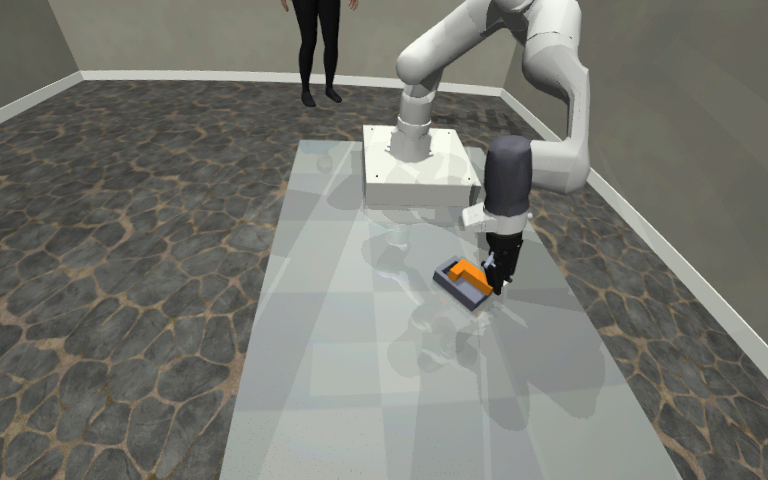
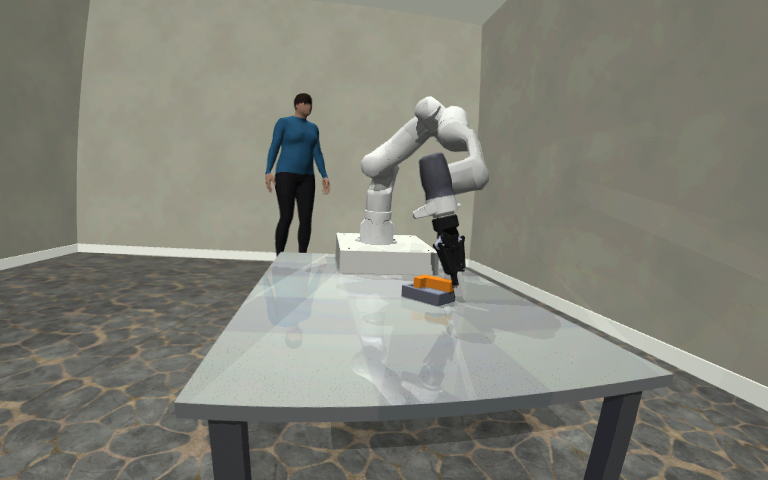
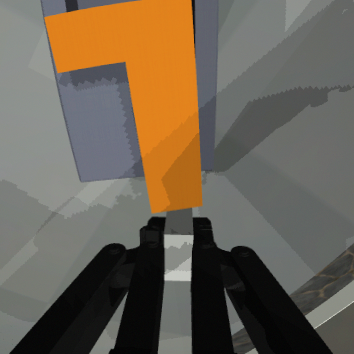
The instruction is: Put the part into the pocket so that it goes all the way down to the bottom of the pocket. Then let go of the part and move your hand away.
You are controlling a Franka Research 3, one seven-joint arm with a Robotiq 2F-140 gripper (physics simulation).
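The orange L-shaped part (image 1: 469,276) (image 2: 433,283) (image 3: 154,88) lies on top of the grey pocket block (image 1: 457,292) (image 2: 425,294) (image 3: 98,140). It stands proud of the block and its long leg sticks out past the block's near edge. My gripper (image 1: 496,288) (image 2: 454,281) (image 3: 179,201) is shut and empty. Its tips are low over the table, right at the overhanging end of the part. I cannot tell whether they touch it.
The glass table (image 1: 353,403) (image 2: 374,361) carries the arm's white base (image 1: 415,175) (image 2: 384,255) at its far end. A person (image 2: 296,170) (image 1: 318,46) stands on the floor beyond the table. A wall runs close along the table's right side.
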